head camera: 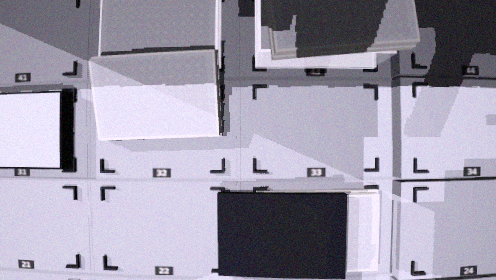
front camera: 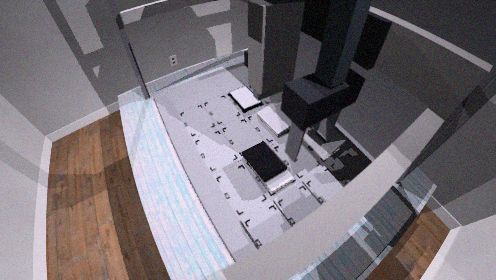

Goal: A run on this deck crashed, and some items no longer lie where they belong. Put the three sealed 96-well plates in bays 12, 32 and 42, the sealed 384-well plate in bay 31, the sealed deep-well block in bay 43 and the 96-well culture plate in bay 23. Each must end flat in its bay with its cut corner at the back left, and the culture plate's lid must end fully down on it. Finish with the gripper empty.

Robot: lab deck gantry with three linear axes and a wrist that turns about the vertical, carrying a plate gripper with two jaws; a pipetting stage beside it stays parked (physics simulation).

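Frame: origin at the robot's base, x ahead, y left, z up, level; metres.
Seen in the pictures: gripper, fingertip midpoint: [front camera: 307,146]; robot's base, link origin: [front camera: 181,114].
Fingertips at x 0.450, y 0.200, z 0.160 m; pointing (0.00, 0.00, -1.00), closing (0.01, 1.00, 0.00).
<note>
Pixels of each thing's top centre, then the offset from my fingertips to it.
- white deep-well block, top centre: [head camera: 327,6] [front camera: 322,134] 0.164 m left, 0.058 m back, 0.118 m down
- sealed plate, top centre: [head camera: 150,93] [front camera: 276,115] 0.090 m left, 0.222 m back, 0.132 m down
- white-topped black 384-well plate, top centre: [head camera: 9,130] [front camera: 244,96] 0.057 m left, 0.386 m back, 0.146 m down
- dark lid, top centre: [head camera: 282,238] [front camera: 264,158] 0.050 m right, 0.098 m back, 0.138 m down
- culture plate, top centre: [head camera: 320,234] [front camera: 271,169] 0.050 m right, 0.058 m back, 0.146 m down
My gripper [front camera: 311,149] is open, its jaws about the back-right stack in the front view; their exact height is unclear. In that stack, a sealed 96-well plate [front camera: 318,145] [head camera: 400,25] lies skewed on the white deep-well block [head camera: 320,61] in bay 43. Another sealed plate [front camera: 272,121] [head camera: 155,107] rests slanted, overlapping the front of the plate [head camera: 160,25] in bay 42 and reaching over bay 32. The white-topped black 384-well plate [front camera: 245,97] [head camera: 30,130] is in bay 31. A dark lid [front camera: 264,159] [head camera: 282,235] sits shifted left on the culture plate [front camera: 280,184] [head camera: 365,232] at bay 23. Cut corners are unclear.
The parked pipetting stage [front camera: 275,50] stands behind and left of my gripper in the front view. A pale frame bar [front camera: 325,215] crosses the foreground. Black corner brackets mark the bays, including 33 and 34. Dark shadows cover parts of bays 43 and 44.
</note>
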